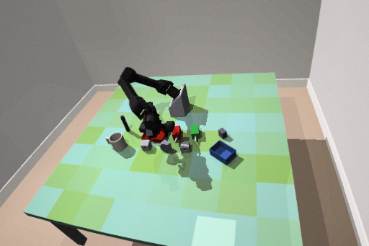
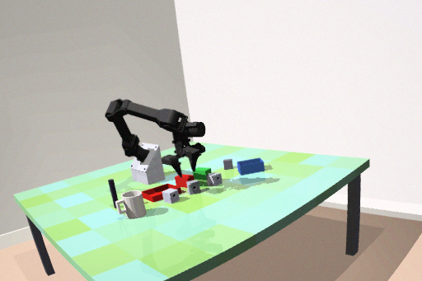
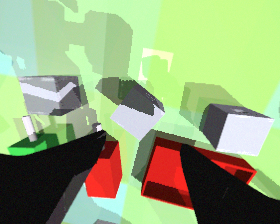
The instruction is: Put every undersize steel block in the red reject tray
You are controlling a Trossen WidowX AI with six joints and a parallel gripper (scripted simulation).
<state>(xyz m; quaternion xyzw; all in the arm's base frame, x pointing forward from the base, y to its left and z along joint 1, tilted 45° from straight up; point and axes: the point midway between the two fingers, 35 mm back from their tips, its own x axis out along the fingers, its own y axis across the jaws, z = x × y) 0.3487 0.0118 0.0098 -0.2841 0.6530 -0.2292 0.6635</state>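
The red reject tray lies 90 mm behind my gripper tip, 90 mm to the right of it and 70 mm below it. From my gripper tip the other things lie so: steel block: 130 mm to the left, 60 mm below; green GO gauge: 90 mm behind, 160 mm to the left, 60 mm below; mug: 30 mm ahead, 290 mm to the right, 50 mm below.
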